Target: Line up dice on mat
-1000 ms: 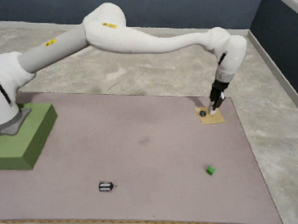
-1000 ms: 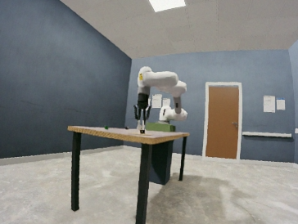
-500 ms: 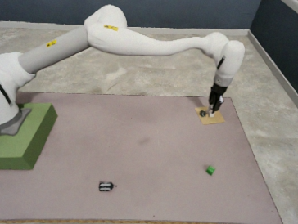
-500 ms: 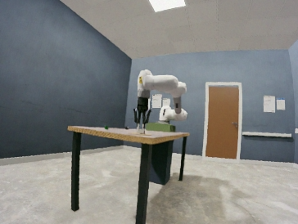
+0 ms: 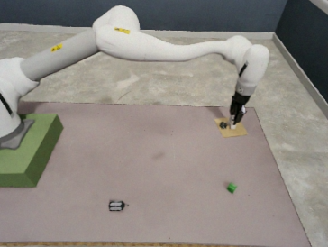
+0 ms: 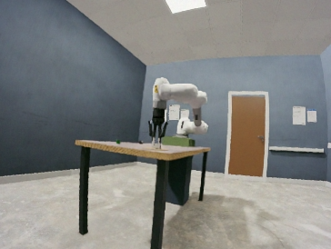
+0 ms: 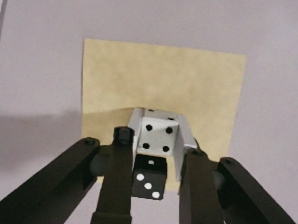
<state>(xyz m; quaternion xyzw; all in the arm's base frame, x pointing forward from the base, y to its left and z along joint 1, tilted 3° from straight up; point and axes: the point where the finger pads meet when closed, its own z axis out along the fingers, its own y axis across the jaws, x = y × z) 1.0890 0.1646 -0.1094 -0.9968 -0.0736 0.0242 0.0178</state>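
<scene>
Now: the white die 2 cm below my hand. From my hand the other things lie so: mat 4 cm below; black die 5 cm behind, 2 cm below, 1 cm to the right; green die 38 cm to the right, 8 cm behind, 3 cm below.
</scene>
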